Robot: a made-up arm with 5 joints. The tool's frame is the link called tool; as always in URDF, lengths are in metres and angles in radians. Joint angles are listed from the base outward.
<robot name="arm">
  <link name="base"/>
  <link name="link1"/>
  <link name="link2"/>
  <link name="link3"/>
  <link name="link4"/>
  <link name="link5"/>
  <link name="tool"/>
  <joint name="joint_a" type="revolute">
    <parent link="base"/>
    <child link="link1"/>
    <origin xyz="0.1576 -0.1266 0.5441" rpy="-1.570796 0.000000 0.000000"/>
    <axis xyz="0 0 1"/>
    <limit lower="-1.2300" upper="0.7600"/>
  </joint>
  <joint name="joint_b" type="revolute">
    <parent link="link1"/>
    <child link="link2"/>
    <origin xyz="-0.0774 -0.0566 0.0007" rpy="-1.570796 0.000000 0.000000"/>
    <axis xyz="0 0 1"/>
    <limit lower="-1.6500" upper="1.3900"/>
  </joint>
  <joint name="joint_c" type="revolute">
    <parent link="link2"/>
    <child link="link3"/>
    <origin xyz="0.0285 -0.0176 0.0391" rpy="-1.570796 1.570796 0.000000"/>
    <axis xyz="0 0 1"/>
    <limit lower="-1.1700" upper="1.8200"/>
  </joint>
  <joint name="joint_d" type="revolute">
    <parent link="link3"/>
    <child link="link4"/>
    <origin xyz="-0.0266 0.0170 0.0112" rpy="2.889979 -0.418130 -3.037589"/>
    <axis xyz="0 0 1"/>
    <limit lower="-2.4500" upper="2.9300"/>
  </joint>
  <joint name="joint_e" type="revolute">
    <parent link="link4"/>
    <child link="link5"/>
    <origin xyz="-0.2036 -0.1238 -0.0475" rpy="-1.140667 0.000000 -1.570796"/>
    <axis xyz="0 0 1"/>
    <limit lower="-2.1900" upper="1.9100"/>
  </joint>
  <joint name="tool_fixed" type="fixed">
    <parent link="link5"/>
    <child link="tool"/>
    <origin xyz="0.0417 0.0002 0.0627" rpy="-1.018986 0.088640 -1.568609"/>
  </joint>
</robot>
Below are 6 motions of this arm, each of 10 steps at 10 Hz.
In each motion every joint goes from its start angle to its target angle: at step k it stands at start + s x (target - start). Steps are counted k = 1, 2, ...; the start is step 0. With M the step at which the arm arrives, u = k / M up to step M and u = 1 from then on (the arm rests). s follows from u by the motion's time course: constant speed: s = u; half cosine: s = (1 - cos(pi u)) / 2; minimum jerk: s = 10 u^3 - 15 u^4 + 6 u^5.
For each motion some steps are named. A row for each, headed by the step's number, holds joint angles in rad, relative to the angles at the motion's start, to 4 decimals.
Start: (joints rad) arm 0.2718 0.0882 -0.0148 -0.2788 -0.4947
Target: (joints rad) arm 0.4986 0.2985 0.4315 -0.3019 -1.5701
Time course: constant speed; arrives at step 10
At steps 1, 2, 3, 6, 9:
1: 0.0227 0.0210 0.0446 -0.0023 -0.1075
2: 0.0454 0.0421 0.0893 -0.0046 -0.2151
3: 0.0680 0.0631 0.1339 -0.0069 -0.3226
6: 0.1361 0.1262 0.2678 -0.0139 -0.6452
9: 0.2041 0.1893 0.4017 -0.0208 -0.9679

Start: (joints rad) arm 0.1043 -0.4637 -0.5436 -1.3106 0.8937
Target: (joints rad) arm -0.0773 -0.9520 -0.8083 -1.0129 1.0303
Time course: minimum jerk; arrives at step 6
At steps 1, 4, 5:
1: -0.0064 -0.0173 -0.0094 0.0106 0.0048
4: -0.1435 -0.3858 -0.2091 0.2352 0.1079
5: -0.1752 -0.4710 -0.2553 0.2871 0.1318

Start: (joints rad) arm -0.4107 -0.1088 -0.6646 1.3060 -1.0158
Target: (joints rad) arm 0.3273 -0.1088 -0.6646 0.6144 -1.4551
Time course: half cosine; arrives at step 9
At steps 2, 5, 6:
2: 0.0863 0.0000 0.0000 -0.0809 -0.0514
5: 0.4331 0.0000 0.0000 -0.4058 -0.2578
6: 0.5535 0.0000 0.0000 -0.5187 -0.3295

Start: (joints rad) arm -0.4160 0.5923 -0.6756 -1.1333 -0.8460
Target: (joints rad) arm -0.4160 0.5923 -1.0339 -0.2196 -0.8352
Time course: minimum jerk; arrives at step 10
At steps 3, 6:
3: 0.0000 0.0000 -0.0584 0.1490 0.0018
6: 0.0000 0.0000 -0.2446 0.6237 0.0074

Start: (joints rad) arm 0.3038 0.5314 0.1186 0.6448 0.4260
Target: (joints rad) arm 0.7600 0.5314 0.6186 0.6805 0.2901
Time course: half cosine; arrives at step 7
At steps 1, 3, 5, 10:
1: 0.0226 0.0000 0.0248 0.0018 -0.0067
3: 0.1773 0.0000 0.1944 0.0139 -0.0528
5: 0.3703 0.0000 0.4059 0.0290 -0.1103
10: 0.4562 0.0000 0.5000 0.0357 -0.1359

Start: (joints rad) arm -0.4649 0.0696 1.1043 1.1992 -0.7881
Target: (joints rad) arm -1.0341 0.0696 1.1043 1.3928 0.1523
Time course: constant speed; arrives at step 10
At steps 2, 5, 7, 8, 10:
2: -0.1138 0.0000 0.0000 0.0387 0.1881
5: -0.2846 0.0000 0.0000 0.0968 0.4702
7: -0.3984 0.0000 0.0000 0.1355 0.6583
8: -0.4554 0.0000 0.0000 0.1549 0.7523
10: -0.5692 0.0000 0.0000 0.1936 0.9404

